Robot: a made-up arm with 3 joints.
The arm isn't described. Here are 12 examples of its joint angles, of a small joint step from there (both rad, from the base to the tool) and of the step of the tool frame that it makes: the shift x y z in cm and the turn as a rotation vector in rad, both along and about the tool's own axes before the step.
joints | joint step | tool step
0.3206 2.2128 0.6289 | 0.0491 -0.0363 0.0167 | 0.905 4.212 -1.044 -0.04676 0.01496 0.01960
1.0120 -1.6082 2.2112 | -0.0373 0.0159 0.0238 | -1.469 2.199 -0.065 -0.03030 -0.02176 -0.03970
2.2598 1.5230 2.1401 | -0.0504 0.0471 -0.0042 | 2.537 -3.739 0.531 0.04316 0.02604 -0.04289
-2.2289 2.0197 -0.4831 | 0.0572 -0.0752 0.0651 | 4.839 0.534 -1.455 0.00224 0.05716 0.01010
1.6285 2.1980 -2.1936 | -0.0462 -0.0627 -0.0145 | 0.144 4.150 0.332 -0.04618 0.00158 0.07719
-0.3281 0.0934 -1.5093 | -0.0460 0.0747 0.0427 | 3.366 -0.555 -0.206 -0.00976 0.04498 -0.11738
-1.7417 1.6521 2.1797 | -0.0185 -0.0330 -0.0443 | 0.422 -0.619 0.210 0.01471 0.01122 0.07730
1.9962 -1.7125 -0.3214 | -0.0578 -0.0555 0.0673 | 4.354 -1.726 -0.694 0.02552 0.05186 -0.01180
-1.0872 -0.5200 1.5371 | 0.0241 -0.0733 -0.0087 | 0.696 -0.277 -0.175 0.01351 0.01997 0.08200
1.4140 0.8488 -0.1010 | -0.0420 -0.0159 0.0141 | -2.316 2.660 0.603 -0.03082 -0.02853 0.00180
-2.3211 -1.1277 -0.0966 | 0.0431 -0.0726 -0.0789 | -3.890 0.812 0.451 0.01154 -0.04157 0.15148
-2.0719 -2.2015 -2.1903 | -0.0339 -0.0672 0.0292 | -2.257 -0.843 0.257 0.01007 -0.03237 0.03800
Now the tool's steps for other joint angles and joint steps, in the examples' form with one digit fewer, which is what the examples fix.
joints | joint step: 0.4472 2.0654 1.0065 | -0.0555 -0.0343 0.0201
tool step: -0.62 -4.22 0.87 0.0553 -0.0043 0.0142
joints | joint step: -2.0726 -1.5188 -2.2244 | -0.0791 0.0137 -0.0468
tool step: -3.85 -4.91 0.17 0.0645 -0.0458 0.0331
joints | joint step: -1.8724 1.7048 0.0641 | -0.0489 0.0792 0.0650
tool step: -3.49 -2.85 1.09 0.0131 -0.0472 -0.1442
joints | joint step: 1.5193 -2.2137 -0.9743 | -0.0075 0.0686 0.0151
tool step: -0.28 -1.72 0.01 0.0075 0.0000 -0.0837
